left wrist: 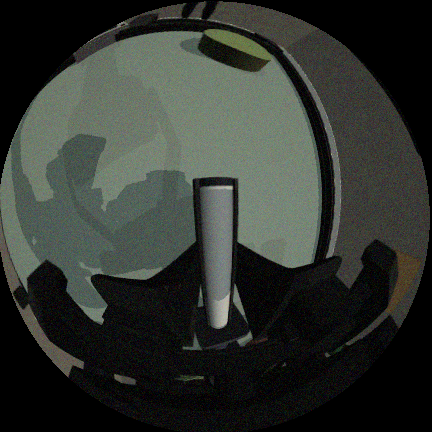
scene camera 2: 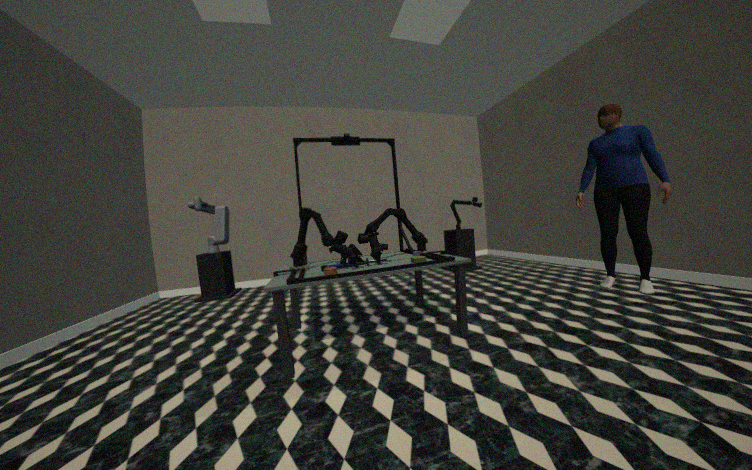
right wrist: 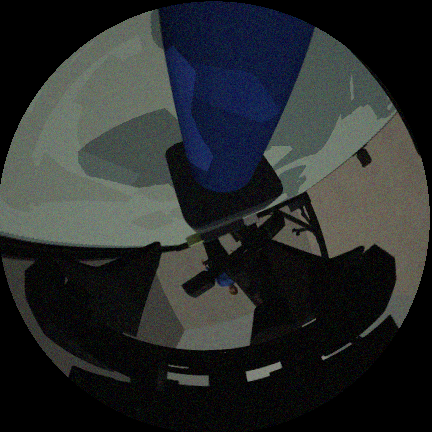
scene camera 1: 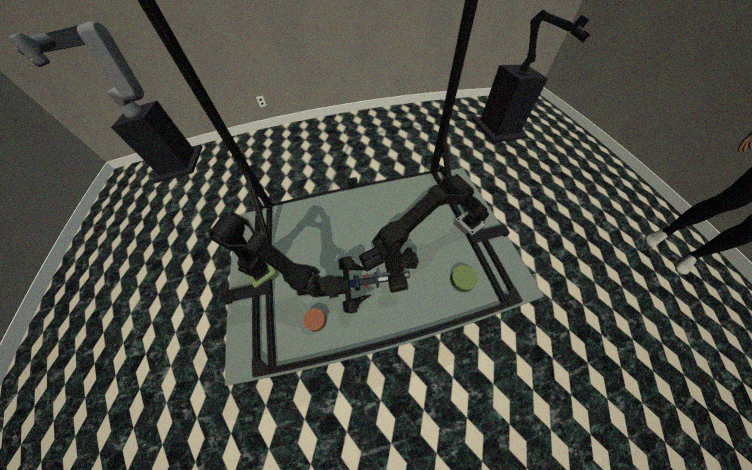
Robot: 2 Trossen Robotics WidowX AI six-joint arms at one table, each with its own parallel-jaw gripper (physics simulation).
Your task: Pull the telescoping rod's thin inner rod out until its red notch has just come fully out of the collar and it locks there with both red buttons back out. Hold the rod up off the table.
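The telescoping rod (scene camera 1: 369, 282) (scene camera 2: 349, 265) lies level just above the table (scene camera 1: 402, 205). Its blue outer tube (scene camera 1: 357, 283) (right wrist: 229, 100) ends in a dark collar (right wrist: 223, 197), where small red marks show in scene camera 1. The thin silver inner rod (scene camera 1: 382, 280) (left wrist: 217, 250) sticks out to the right. My left gripper (scene camera 1: 397, 280) (scene camera 2: 377, 254) (left wrist: 213, 244) is shut on the inner rod. My right gripper (scene camera 1: 351, 284) (scene camera 2: 353, 256) is wide open, with one finger on each side of the collar end and neither touching it.
An orange disc (scene camera 1: 314, 320) (scene camera 2: 329, 269) lies at the front left of the table. A green disc (scene camera 1: 464, 277) (scene camera 2: 418, 257) (left wrist: 235, 49) lies at the right. A black frame (scene camera 1: 495, 280) borders the table, and two black posts rise at the back.
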